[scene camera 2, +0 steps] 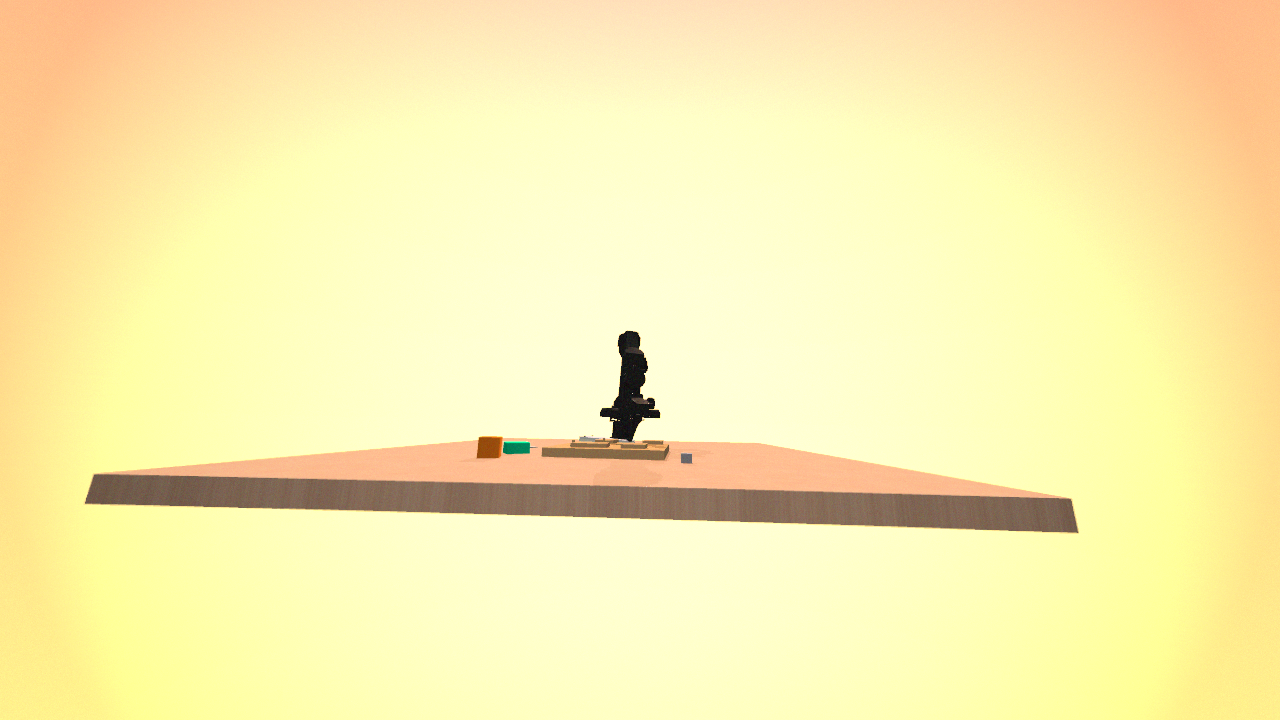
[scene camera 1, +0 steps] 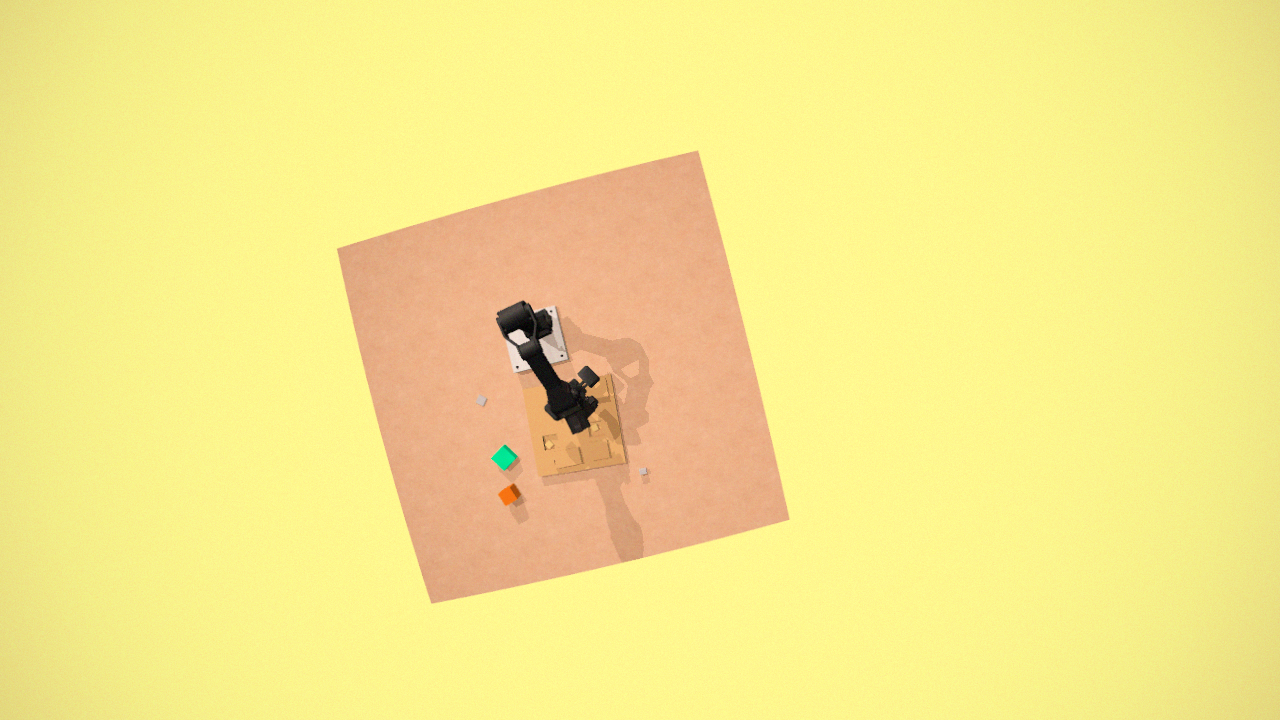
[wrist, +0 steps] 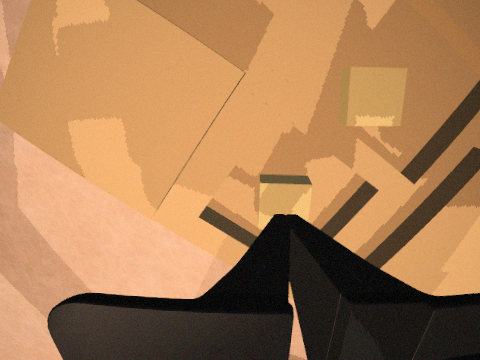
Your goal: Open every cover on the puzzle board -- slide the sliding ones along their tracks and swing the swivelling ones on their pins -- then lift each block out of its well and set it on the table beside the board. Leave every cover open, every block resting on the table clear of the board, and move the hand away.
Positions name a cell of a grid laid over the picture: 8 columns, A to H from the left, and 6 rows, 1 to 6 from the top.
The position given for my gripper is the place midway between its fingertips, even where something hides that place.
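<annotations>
I can see my gripper in the wrist view (E4), and the same gripper is visible to me in scene camera 1 (D4) and in scene camera 2 (D4).
</annotations>
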